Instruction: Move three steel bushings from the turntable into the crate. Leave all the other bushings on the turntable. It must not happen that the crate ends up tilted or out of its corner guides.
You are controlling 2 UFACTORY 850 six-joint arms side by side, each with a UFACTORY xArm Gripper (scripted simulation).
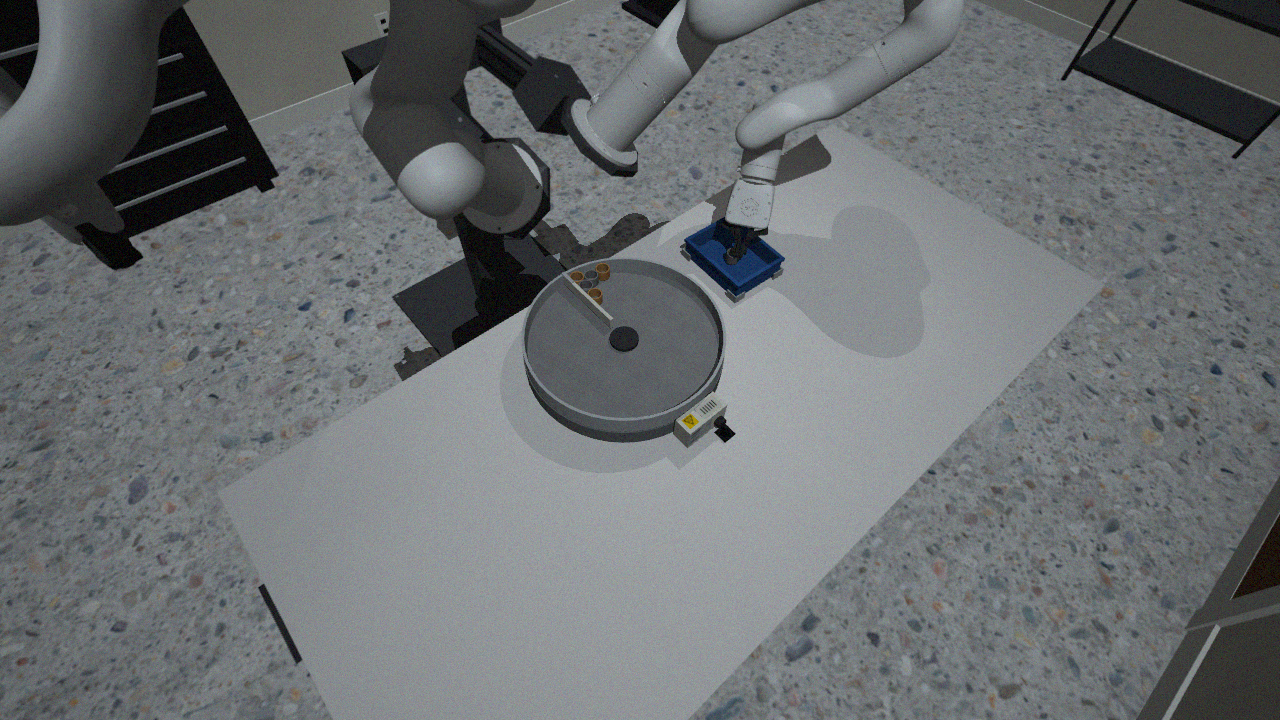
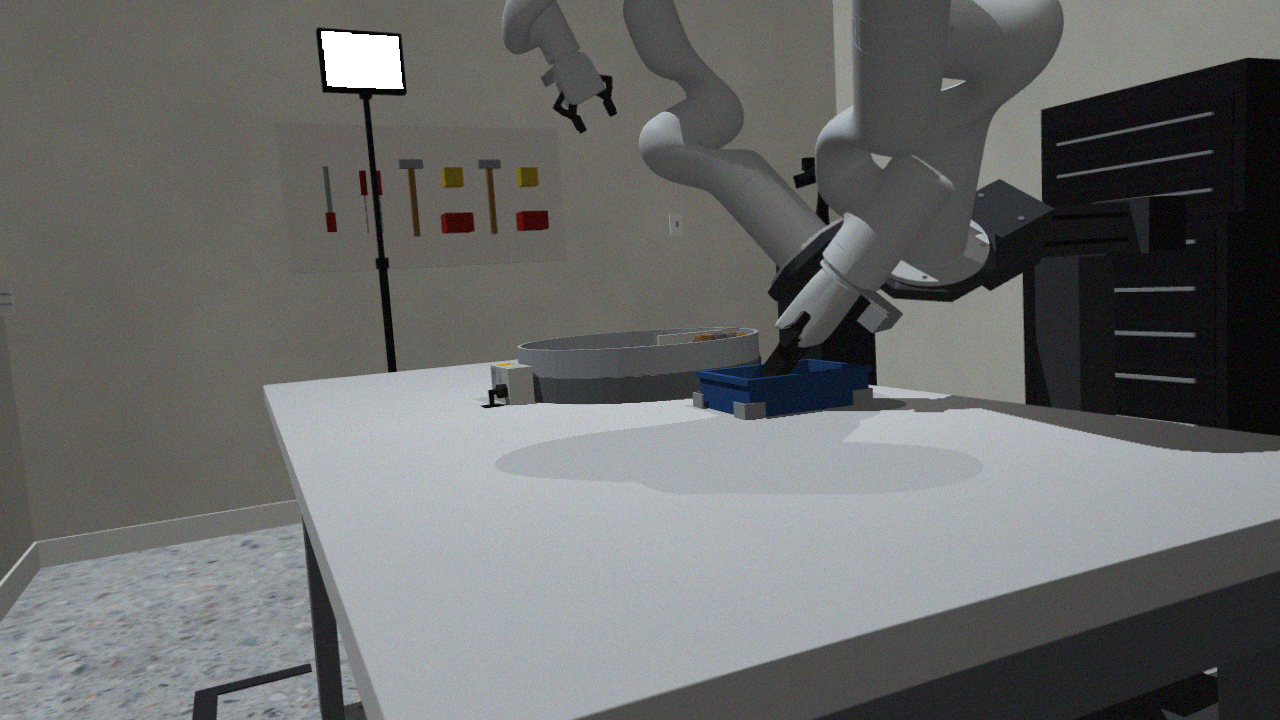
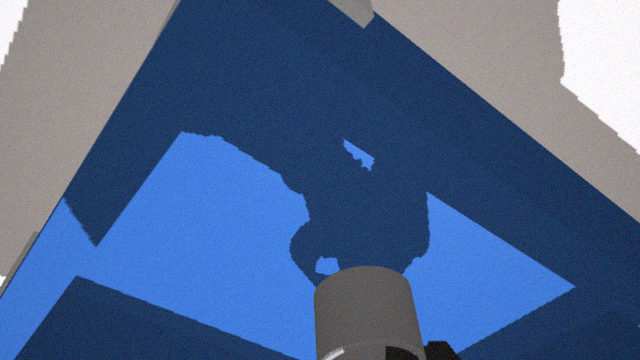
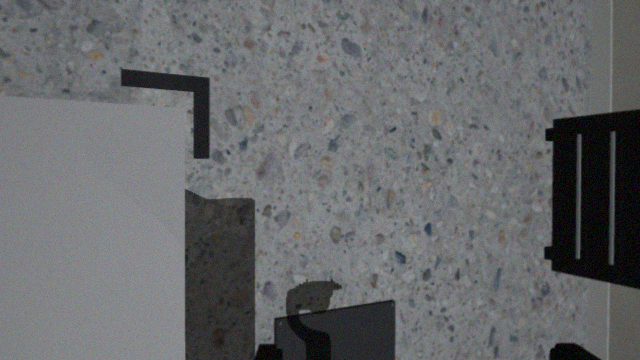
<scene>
I see my left gripper [image 2: 769,378], my right gripper [image 1: 105,229] and a blue crate [image 2: 797,392].
The blue crate shows as well in image 1 [image 1: 708,247] and in image 3 [image 3: 258,200]. My left gripper also shows in image 1 [image 1: 738,256]. My right gripper shows as well in image 2 [image 2: 598,123]. Image 4 does not show the blue crate: it is out of frame.
</scene>
